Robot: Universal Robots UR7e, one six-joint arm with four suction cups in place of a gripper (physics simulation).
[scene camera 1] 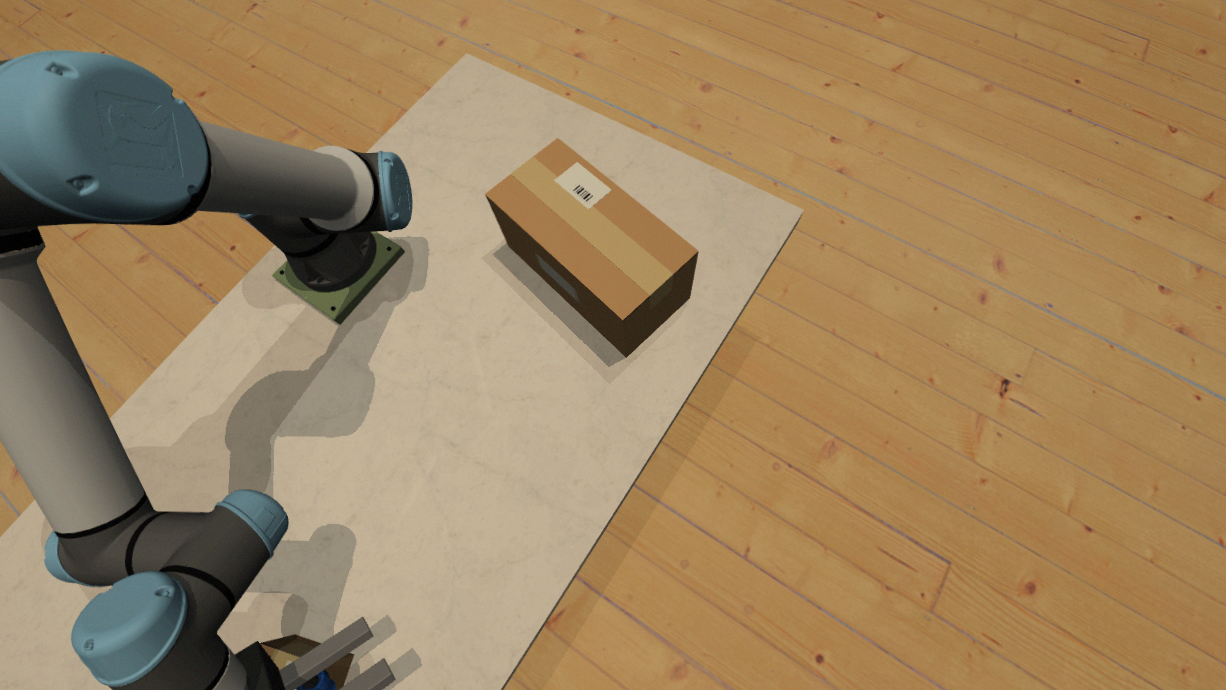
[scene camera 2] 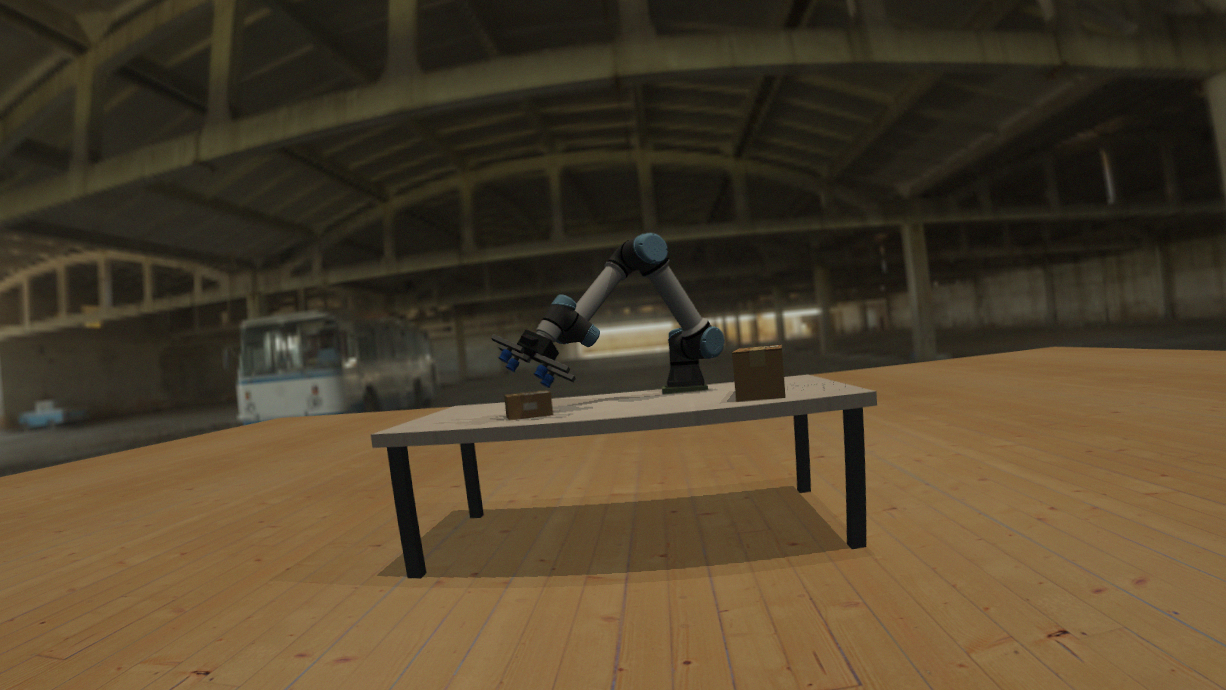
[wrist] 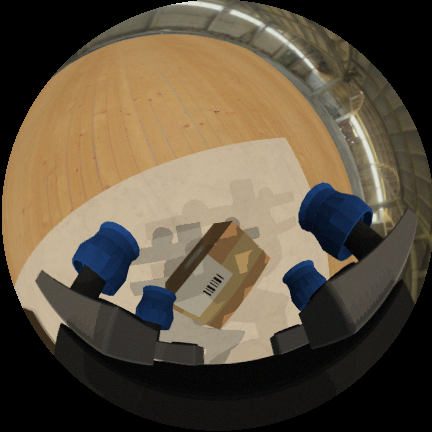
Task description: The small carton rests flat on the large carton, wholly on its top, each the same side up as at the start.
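Seen in the pictures: hand at its tool point: (scene camera 2: 524, 372) (wrist: 223, 267); arm's base at its link origin: (scene camera 1: 337, 256) (scene camera 2: 685, 385).
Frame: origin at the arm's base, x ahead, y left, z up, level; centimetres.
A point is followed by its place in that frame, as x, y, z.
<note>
The small carton (scene camera 1: 295, 644) @[50.0, -38.8, 2.2] (scene camera 2: 528, 404) @[60.0, -41.8, 2.8] (wrist: 205, 287) @[56.1, -40.9, 6.0] is brown, with a white barcode label and tape on its top in the wrist view. It sits flat on the table, partly hidden by the gripper in scene camera 1. The large carton (scene camera 1: 591, 227) @[37.9, 31.1, 13.7] (scene camera 2: 759, 374) @[52.0, 31.6, 6.2] stands at the table's other end, taped side and barcode label up. A dark part of it (wrist: 40, 330) shows at the wrist view's lower left edge. My gripper (scene camera 1: 321, 679) (scene camera 2: 526, 366) @[61.2, -41.6, 13.2] (wrist: 225, 267) @[61.2, -41.6, 13.2], with four blue suction cups, is open and empty. It hangs tilted above the small carton, with a gap between.
The pale table (scene camera 1: 480, 480) @[50.0, -6.5, -1.6] (scene camera 2: 626, 424) @[70.5, -6.8, -3.7] (wrist: 150, 190) @[72.5, -37.6, -1.6] carries both cartons and the arm. The arm's green base plate (scene camera 1: 338, 304) @[9.1, -5.2, 0.5] (scene camera 2: 684, 389) @[9.4, 0.8, -0.5] is bolted down between the cartons. The arm arches high from it. Wooden floor (scene camera 1: 943, 385) surrounds the table.
</note>
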